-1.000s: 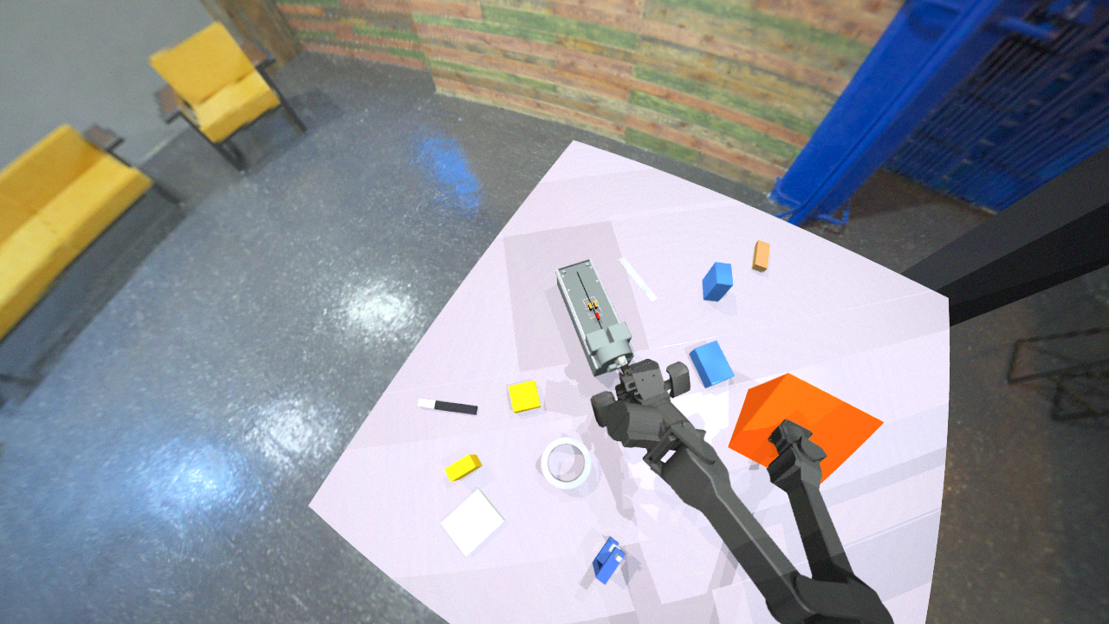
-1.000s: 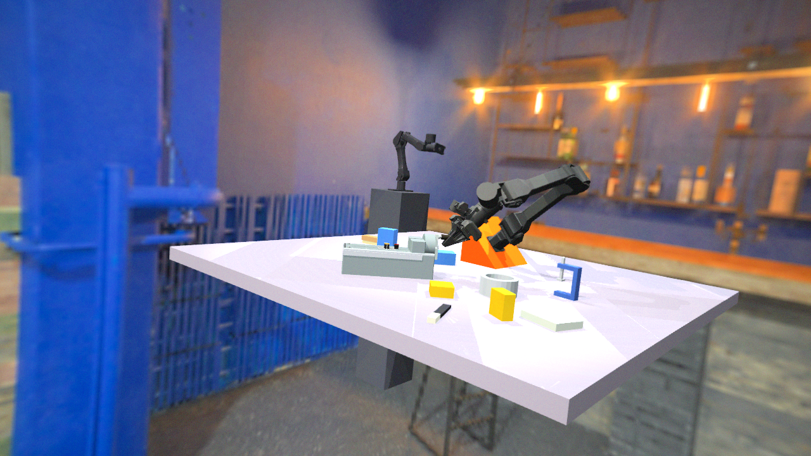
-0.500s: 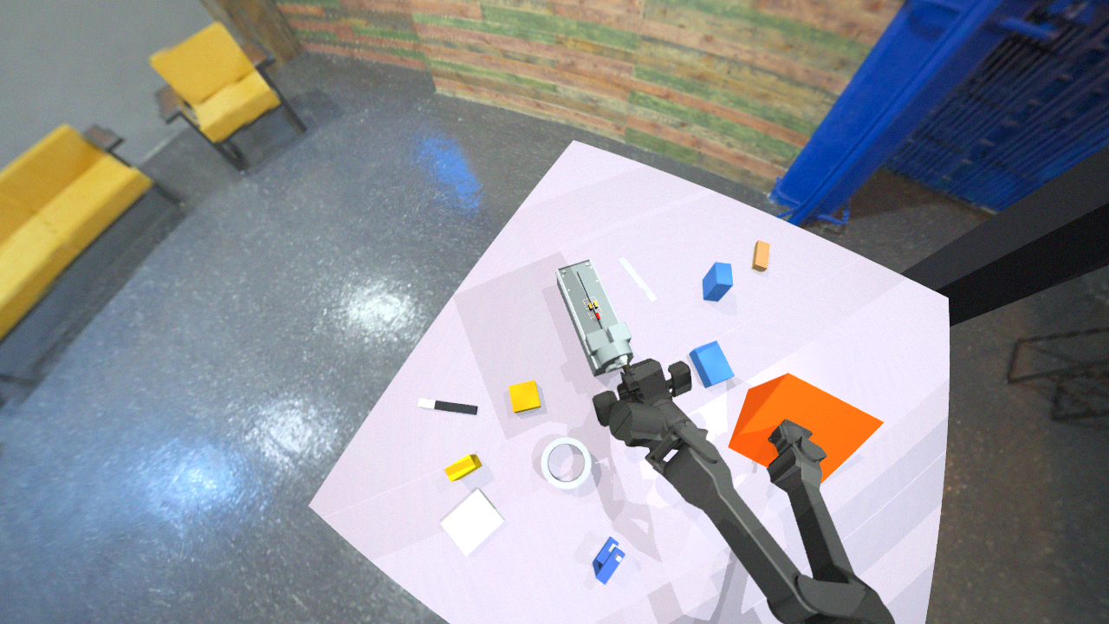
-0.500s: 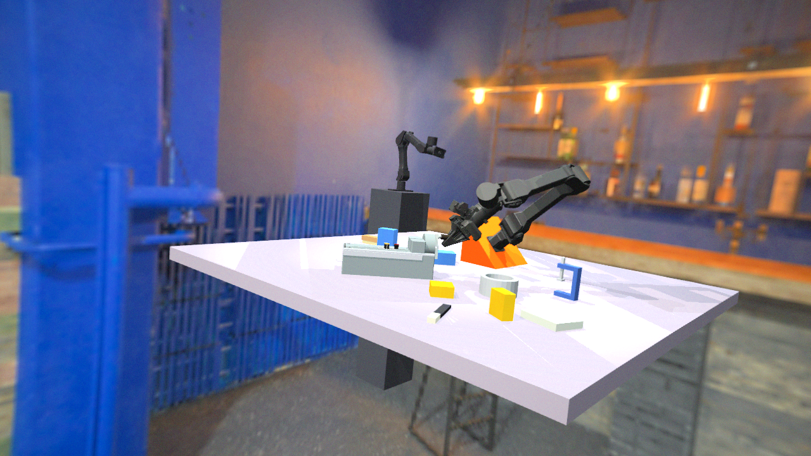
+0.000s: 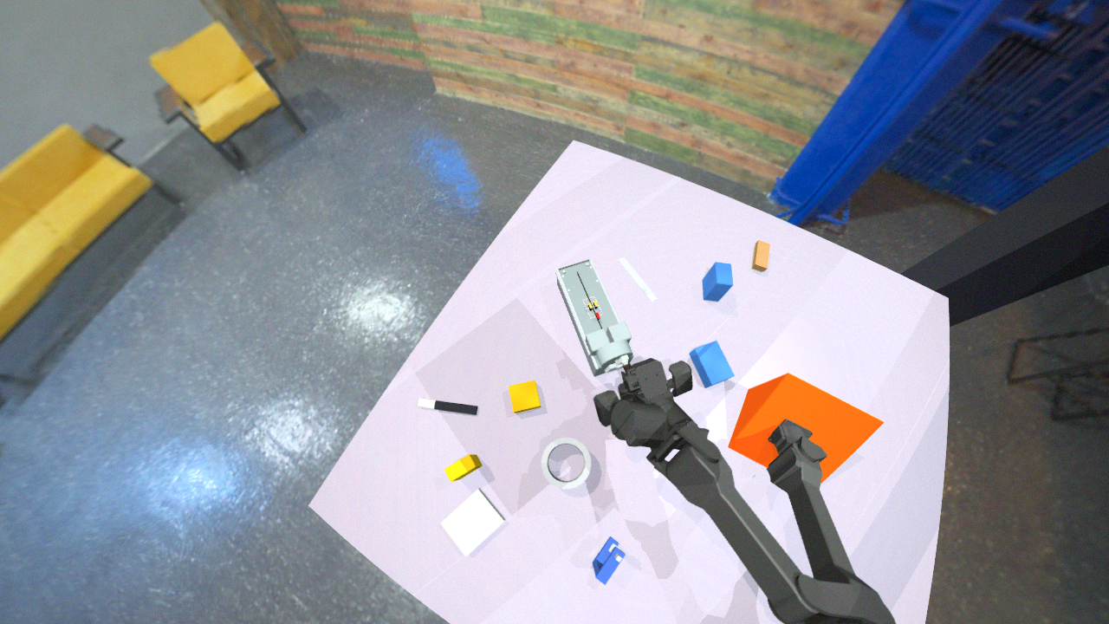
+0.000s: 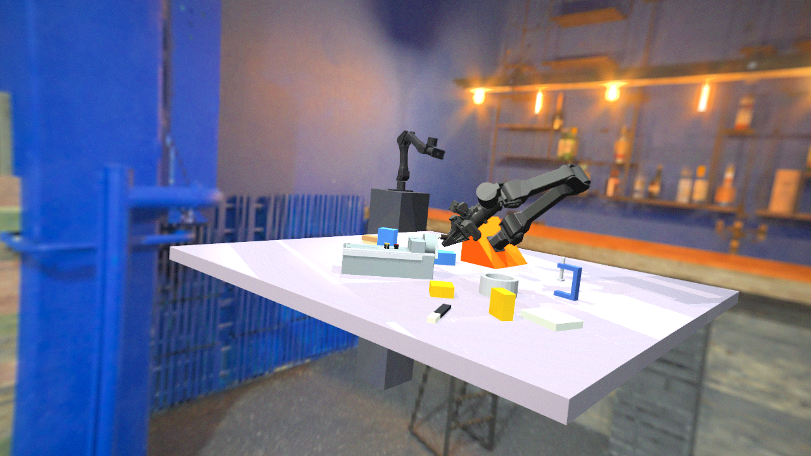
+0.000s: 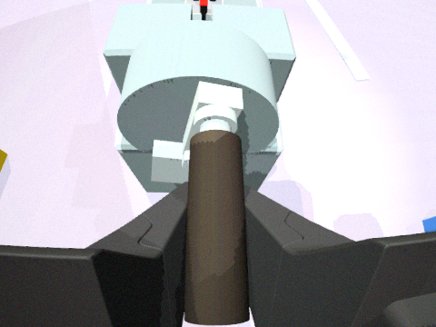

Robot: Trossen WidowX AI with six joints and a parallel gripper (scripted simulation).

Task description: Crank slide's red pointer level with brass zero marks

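My gripper tip is 2 cm below the brown crank handle, 1 cm to the right of it and 1 cm past it. Also, from my gripper tip: metal strip: 27 cm to the right, 9 cm below, 7 cm ahead; then blue clamp: 33 cm to the left, 14 cm behind, 4 cm below; then red pointer: 11 cm ahead, 9 cm to the right, 1 cm below.
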